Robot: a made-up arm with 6 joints. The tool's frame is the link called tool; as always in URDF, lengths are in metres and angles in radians.
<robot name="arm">
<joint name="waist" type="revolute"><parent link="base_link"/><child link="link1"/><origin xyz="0 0 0.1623" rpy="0 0 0"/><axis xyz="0 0 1"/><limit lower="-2.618" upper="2.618"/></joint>
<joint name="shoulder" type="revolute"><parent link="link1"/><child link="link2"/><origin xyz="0 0 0" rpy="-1.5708 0 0"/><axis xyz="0 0 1"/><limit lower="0" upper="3.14"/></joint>
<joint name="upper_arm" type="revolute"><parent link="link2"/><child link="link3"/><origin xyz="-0.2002 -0.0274 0" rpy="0 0 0"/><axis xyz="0 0 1"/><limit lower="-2.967" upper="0"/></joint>
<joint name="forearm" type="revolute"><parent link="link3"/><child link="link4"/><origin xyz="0.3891 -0.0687 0" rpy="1.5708 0 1.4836"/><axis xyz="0 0 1"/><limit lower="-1.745" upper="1.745"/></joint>
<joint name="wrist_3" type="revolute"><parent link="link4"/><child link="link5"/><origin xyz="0 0 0" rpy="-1.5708 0 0"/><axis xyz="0 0 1"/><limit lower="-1.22" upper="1.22"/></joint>
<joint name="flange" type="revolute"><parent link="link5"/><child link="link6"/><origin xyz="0.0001 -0.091 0" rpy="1.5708 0 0"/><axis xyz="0 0 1"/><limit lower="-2.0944" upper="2.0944"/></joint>
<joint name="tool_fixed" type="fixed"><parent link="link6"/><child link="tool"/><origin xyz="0 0 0" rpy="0 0 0"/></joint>
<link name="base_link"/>
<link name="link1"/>
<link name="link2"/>
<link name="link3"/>
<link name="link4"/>
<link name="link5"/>
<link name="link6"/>
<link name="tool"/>
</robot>
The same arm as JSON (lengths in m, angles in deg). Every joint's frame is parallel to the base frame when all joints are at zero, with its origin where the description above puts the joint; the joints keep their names.
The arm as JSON. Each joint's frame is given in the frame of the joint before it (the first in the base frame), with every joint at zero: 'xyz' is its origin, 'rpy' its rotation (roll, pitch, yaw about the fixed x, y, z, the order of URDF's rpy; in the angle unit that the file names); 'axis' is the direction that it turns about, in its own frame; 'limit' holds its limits. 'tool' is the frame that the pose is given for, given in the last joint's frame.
{
  "units": {
    "length": "m",
    "angle": "deg"
  },
  "joints": [
    {
      "name": "waist",
      "type": "revolute",
      "origin": {
        "xyz": [
          0.0,
          0.0,
          0.1623
        ],
        "rpy": [
          0.0,
          0.0,
          0.0
        ]
      },
      "axis": "+z",
      "limit": {
        "lower": -150.0,
        "upper": 150.0
      }
    },
    {
      "name": "shoulder",
      "type": "revolute",
      "origin": {
        "xyz": [
          0.0,
          0.0,
          0.0
        ],
        "rpy": [
          0.0,
          0.0,
          0.0
        ]
      },
      "axis": "+y",
      "limit": {
        "lower": 0.0,
        "upper": 179.91
      }
    },
    {
      "name": "upper_arm",
      "type": "revolute",
      "origin": {
        "xyz": [
          -0.2002,
          0.0,
          0.0274
        ],
        "rpy": [
          0.0,
          0.0,
          0.0
        ]
      },
      "axis": "+y",
      "limit": {
        "lower": -170.0,
        "upper": 0.0
      }
    },
    {
      "name": "forearm",
      "type": "revolute",
      "origin": {
        "xyz": [
          0.3891,
          0.0,
          0.0687
        ],
        "rpy": [
          0.0,
          0.0,
          0.0
        ]
      },
      "axis": [
        0.9962,
        0.0,
        0.0871
      ],
      "limit": {
        "lower": -99.98,
        "upper": 99.98
      }
    },
    {
      "name": "wrist_3",
      "type": "revolute",
      "origin": {
        "xyz": [
          0.0,
          0.0,
          0.0
        ],
        "rpy": [
          0.0,
          0.0,
          0.0
        ]
      },
      "axis": "+y",
      "limit": {
        "lower": -69.9,
        "upper": 69.9
      }
    },
    {
      "name": "flange",
      "type": "revolute",
      "origin": {
        "xyz": [
          0.0907,
          0.0,
          0.0078
        ],
        "rpy": [
          0.0,
          0.0,
          0.0
        ]
      },
      "axis": [
        0.9962,
        0.0,
        0.0871
      ],
      "limit": {
        "lower": -120.0,
        "upper": 120.0
      }
    }
  ],
  "tool": {
    "origin": {
      "xyz": [
        0.0,
        0.0,
        0.0
      ],
      "rpy": [
        0.0,
        85.0,
        0.0
      ]
    }
  }
}

